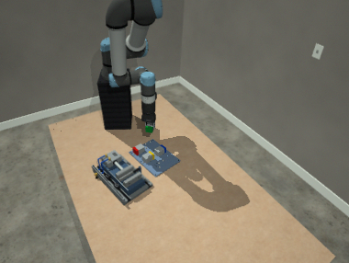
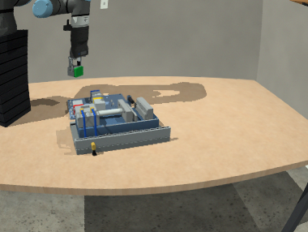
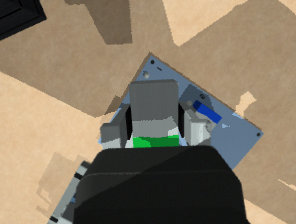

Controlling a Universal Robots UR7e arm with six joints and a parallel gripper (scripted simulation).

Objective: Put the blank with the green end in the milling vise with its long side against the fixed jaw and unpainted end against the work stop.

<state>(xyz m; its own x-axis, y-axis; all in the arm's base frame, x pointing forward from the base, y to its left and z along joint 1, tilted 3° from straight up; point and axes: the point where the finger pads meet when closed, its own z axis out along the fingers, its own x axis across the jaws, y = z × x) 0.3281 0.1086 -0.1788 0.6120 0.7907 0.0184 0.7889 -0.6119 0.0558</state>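
My gripper is now 2 cm above the green-ended blank. From my hand the other things lie so: yellow-ended blank 14 cm below, 11 cm ahead, 6 cm to the right; red-ended blank 14 cm below, 9 cm to the right, 3 cm ahead; blue-ended blank 14 cm below, 9 cm ahead, 3 cm to the left.
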